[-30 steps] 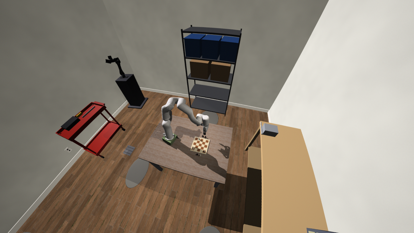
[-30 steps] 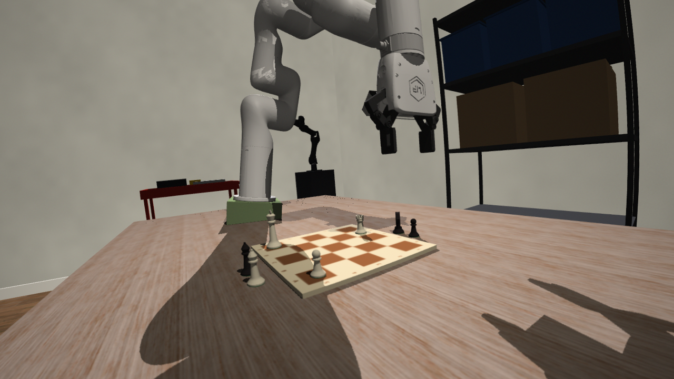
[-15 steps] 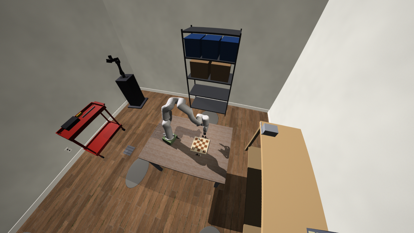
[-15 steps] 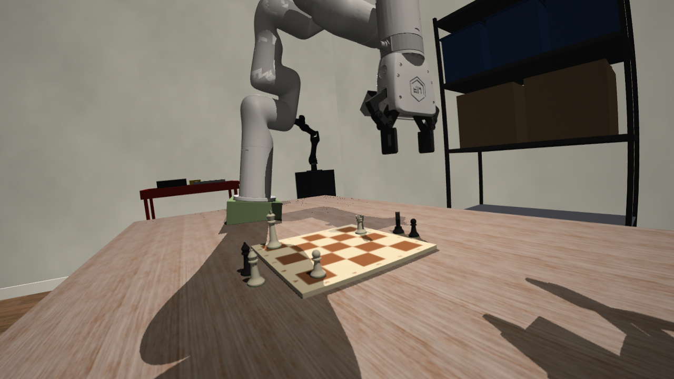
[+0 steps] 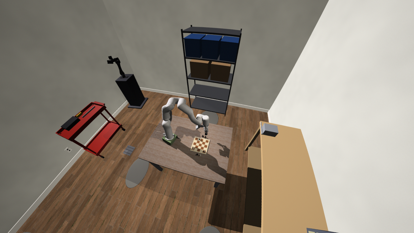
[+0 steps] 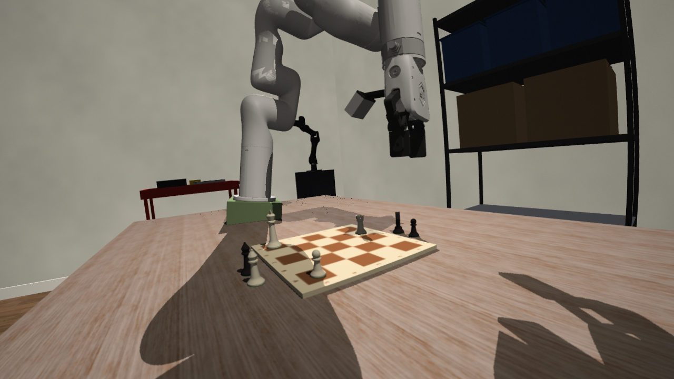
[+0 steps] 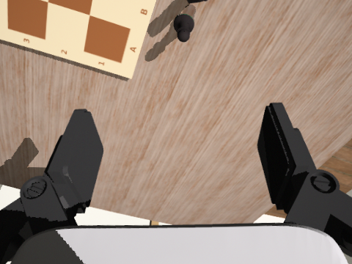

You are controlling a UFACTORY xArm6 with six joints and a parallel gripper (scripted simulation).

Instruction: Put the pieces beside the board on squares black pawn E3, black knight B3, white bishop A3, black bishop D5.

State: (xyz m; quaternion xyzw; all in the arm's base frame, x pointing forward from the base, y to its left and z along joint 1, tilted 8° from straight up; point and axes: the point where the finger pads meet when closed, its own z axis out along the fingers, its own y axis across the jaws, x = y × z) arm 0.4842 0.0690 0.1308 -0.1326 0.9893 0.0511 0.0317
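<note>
My gripper is now 140 mm above the black pawn. Also, from my hand: chessboard 150 mm below, 130 mm to the right, 60 mm behind; white pawn 220 mm to the right, 130 mm below, 10 mm ahead; tall black piece 130 mm below, 40 mm behind.
</note>
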